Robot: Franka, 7 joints.
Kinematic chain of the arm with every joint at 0, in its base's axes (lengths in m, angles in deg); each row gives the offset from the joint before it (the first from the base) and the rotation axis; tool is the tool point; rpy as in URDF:
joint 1: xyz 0 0 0.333 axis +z
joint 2: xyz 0 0 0 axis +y
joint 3: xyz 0 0 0.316 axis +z
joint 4: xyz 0.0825 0 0 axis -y
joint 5: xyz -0.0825 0 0.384 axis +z
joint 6: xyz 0 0 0 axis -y
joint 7: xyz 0.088 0 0 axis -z
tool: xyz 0 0 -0.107 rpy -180 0 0
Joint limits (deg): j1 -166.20..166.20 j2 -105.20..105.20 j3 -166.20..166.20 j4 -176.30..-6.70 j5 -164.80..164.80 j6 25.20..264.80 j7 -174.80..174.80
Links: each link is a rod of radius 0.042 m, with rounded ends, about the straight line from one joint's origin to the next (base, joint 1, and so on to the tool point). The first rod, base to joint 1, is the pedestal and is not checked.
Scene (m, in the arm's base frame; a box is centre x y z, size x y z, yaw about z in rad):
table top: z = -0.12
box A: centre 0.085 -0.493 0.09 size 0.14 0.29 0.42 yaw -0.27
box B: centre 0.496 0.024 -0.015 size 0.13 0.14 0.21 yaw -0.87
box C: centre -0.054 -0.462 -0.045 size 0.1 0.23 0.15 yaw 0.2
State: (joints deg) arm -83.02 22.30 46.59 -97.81 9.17 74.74 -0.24
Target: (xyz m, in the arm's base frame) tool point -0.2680 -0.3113 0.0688
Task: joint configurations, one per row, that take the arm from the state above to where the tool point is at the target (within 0.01 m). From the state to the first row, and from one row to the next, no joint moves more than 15 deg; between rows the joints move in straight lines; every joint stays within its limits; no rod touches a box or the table.
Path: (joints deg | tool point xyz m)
1: -96.88 12.14 42.16 -103.56 1.91 66.83 6.52 | 0.2786 -0.4178 0.4226
2: -110.75 1.99 37.73 -109.31 -5.36 58.91 13.28 | 0.1165 -0.4344 0.4518
3: -124.61 -8.17 33.31 -115.05 -12.62 51.00 20.03 | -0.0290 -0.3929 0.4881
4: -138.47 -18.33 28.88 -120.80 -19.88 43.08 26.79 | -0.1349 -0.3055 0.5268
5: -152.34 -28.48 24.45 -126.55 -27.15 35.17 33.55 | -0.1871 -0.1942 0.5629
6: -166.20 -38.64 20.02 -132.30 -34.41 27.26 40.31 | -0.1838 -0.0852 0.5915
7: -156.48 -23.84 16.52 -128.12 -25.97 32.53 37.13 | -0.2342 -0.1435 0.5376
8: -146.77 -9.04 13.01 -123.94 -17.54 37.80 33.95 | -0.2572 -0.2152 0.4673
9: -137.05 5.76 9.51 -119.76 -9.10 43.07 30.78 | -0.2501 -0.2879 0.3834
10: -127.34 20.56 6.01 -115.58 -0.66 48.34 27.60 | -0.2157 -0.3491 0.2889
11: -117.62 35.36 2.50 -111.41 7.77 53.61 24.42 | -0.1607 -0.3876 0.1864
12: -122.07 40.42 -0.10 -111.98 2.15 64.95 12.09 | -0.2172 -0.3546 0.1254
13: -126.53 45.47 -2.71 -112.55 -3.48 76.29 -0.24 | -0.2681 -0.3113 0.0688

